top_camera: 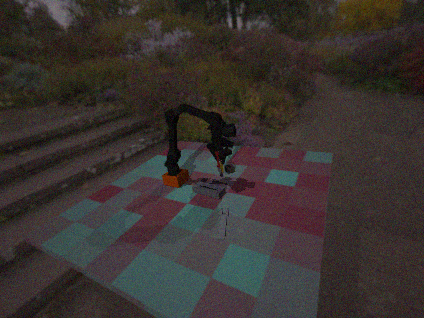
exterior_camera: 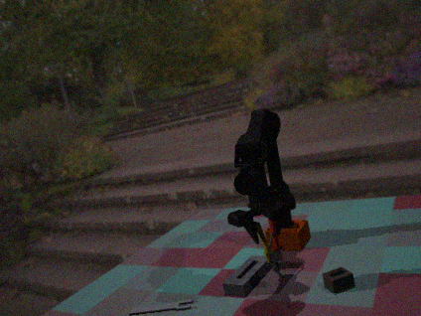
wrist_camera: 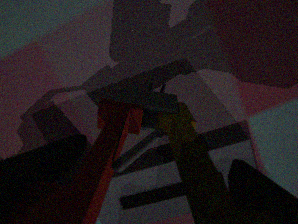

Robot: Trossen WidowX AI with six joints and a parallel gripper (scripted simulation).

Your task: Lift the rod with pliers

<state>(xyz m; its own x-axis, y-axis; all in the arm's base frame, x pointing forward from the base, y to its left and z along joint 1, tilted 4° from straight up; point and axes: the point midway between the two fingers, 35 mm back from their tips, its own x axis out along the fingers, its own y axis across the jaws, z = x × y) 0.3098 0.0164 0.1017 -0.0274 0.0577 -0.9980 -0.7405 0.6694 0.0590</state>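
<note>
My gripper tip is 50 mm past the channel block, 100 mm to the left of it and 120 mm above it. Round my gripper tip: dark holster (160 mm to the left, 130 mm below); yellow rod (60 mm behind, 100 mm to the right, 130 mm below); yellow handle (10 mm ahead, 10 mm to the right).
</note>
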